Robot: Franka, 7 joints.
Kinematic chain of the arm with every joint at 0, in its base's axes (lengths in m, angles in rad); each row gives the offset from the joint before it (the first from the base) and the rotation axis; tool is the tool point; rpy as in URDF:
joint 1: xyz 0 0 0.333 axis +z
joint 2: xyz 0 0 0 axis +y
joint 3: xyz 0 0 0.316 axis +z
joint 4: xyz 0.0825 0 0 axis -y
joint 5: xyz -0.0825 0 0.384 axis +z
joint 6: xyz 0 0 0 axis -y
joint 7: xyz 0.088 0 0 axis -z
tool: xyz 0 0 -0.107 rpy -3.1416 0 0
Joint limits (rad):
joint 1: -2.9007..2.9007
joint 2: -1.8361..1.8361
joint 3: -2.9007..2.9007
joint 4: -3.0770..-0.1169
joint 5: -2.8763..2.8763
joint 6: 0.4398..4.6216
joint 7: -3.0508..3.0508
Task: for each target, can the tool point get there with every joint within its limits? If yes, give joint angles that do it. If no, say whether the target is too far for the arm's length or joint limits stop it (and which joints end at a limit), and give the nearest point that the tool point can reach.
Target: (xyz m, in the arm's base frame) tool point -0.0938 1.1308 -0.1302
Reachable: no: too far | nearest point -0.0657 0.7915 0.0088 | short by 0.368 m
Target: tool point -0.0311 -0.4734 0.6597
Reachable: yes | joints 0.2171 -0.4952 -1.2346 -1.4935 2.1608 4.1836 -1.7987
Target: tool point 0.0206 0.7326 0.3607
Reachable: yes | joints 1.0762 1.0507 0.8286 -0.8517 0.0061 1.3709 1.0707
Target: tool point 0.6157 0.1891 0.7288
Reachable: yes | joints -2.1321 -1.4434 0.8592 -1.5176 -0.2147 3.4186 -0.2639
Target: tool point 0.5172 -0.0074 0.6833
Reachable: yes | joints -1.5121 0.5037 1.6007 -1.8864 -1.0975 3.8146 2.0263
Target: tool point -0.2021 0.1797 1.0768
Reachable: yes | joints -1.4973 -0.9720 -0.4182 -1.2954 -0.6094 2.8821 -0.3367
